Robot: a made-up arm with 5 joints. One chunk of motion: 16 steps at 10 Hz.
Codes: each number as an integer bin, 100 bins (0 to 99) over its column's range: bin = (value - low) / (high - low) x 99, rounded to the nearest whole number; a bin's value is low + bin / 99 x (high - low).
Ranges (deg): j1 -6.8..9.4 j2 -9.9..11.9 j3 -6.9..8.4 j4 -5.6..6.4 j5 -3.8..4
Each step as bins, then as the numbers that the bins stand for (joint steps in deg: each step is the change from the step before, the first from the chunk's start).
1 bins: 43 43 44 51 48
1 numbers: 0.236 -0.431 -0.100 0.582 -0.018
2 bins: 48 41 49 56 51
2 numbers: 1.055 -0.872 0.673 1.188 0.218
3 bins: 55 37 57 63 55
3 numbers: 2.200 -1.753 1.909 2.036 0.533
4 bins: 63 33 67 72 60
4 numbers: 3.509 -2.633 3.455 3.127 0.927
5 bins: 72 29 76 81 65
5 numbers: 4.982 -3.514 4.845 4.218 1.321
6 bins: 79 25 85 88 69
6 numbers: 6.127 -4.395 6.236 5.067 1.636
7 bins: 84 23 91 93 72
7 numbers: 6.945 -4.835 7.164 5.673 1.873
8 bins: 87 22 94 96 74
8 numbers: 7.436 -5.056 7.627 6.036 2.030
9 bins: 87 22 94 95 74
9 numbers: 7.436 -5.056 7.627 5.915 2.030
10 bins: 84 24 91 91 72
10 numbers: 6.945 -4.615 7.164 5.430 1.873
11 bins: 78 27 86 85 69
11 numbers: 5.964 -3.955 6.391 4.703 1.636
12 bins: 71 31 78 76 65
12 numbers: 4.818 -3.074 5.155 3.612 1.321
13 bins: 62 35 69 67 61
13 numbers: 3.345 -2.193 3.764 2.521 1.006
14 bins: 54 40 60 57 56
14 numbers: 2.036 -1.092 2.373 1.309 0.612
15 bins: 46 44 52 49 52
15 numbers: 0.727 -0.211 1.136 0.339 0.297
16 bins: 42 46 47 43 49
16 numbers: 0.073 0.229 0.364 -0.388 0.061
